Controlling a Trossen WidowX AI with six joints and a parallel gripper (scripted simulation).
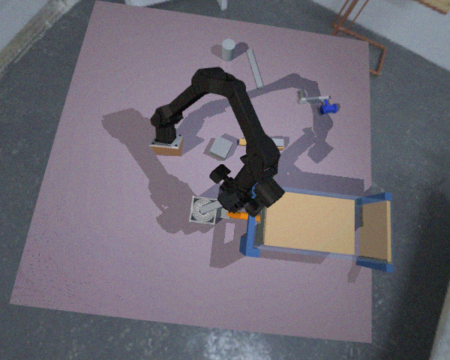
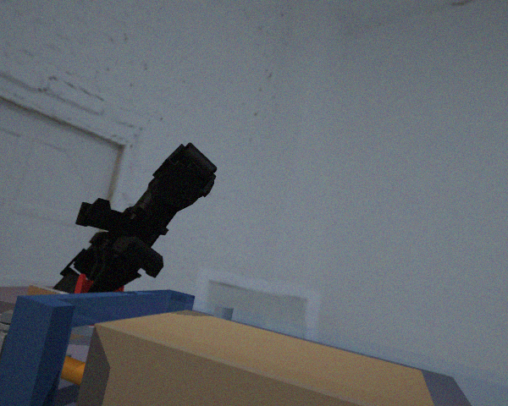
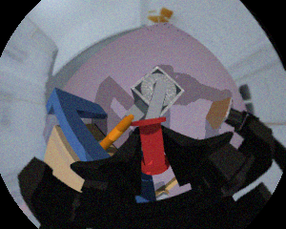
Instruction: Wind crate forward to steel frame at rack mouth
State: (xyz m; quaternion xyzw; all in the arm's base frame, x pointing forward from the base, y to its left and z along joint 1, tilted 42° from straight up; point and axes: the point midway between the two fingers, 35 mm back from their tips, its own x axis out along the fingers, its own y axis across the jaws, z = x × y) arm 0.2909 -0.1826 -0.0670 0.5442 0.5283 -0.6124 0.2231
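Right now my gripper tip is 3 cm above the red-knobbed crank handle, 2 cm past it and 1 cm to the left of it. From my gripper tip the other things lie so: red knob (1 cm to the left, 1 cm ahead); then blue steel frame (8 cm ahead, 3 cm to the right, 3 cm below); then grey block (22 cm to the left, 11 cm below, 6 cm behind).
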